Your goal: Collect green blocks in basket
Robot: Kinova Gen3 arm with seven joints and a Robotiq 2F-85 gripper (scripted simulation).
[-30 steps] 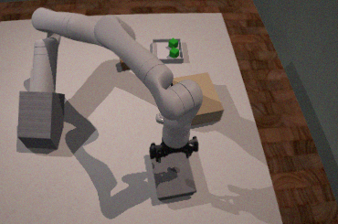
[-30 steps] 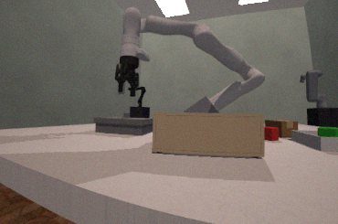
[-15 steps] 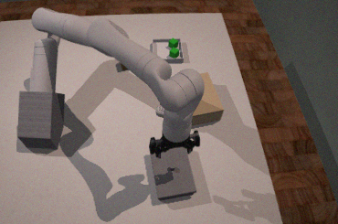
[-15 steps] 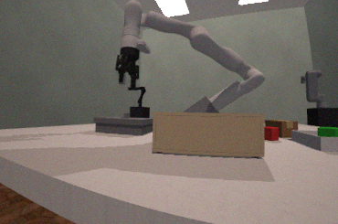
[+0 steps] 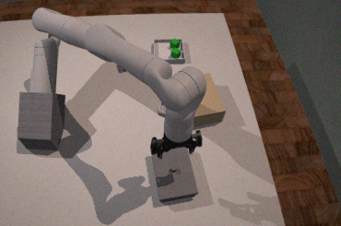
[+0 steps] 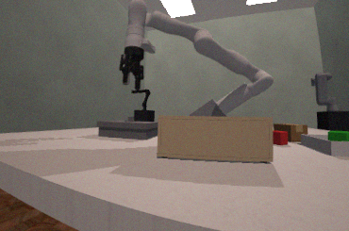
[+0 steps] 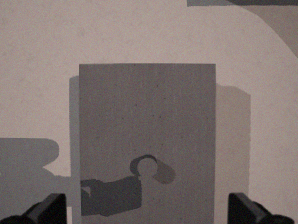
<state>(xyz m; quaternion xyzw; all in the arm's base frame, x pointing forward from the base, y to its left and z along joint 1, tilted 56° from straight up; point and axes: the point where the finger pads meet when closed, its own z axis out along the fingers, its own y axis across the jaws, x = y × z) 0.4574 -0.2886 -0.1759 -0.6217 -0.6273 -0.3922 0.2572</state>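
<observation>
Now: the cardboard box 56 cm to the left of my hand, 15 cm below it and 13 cm behind it. Round my hand: metal box 16 cm below; light wooden cabinet 30 cm to the left, 15 cm below, 12 cm ahead; red block 49 cm to the left, 17 cm below, 2 cm behind.
</observation>
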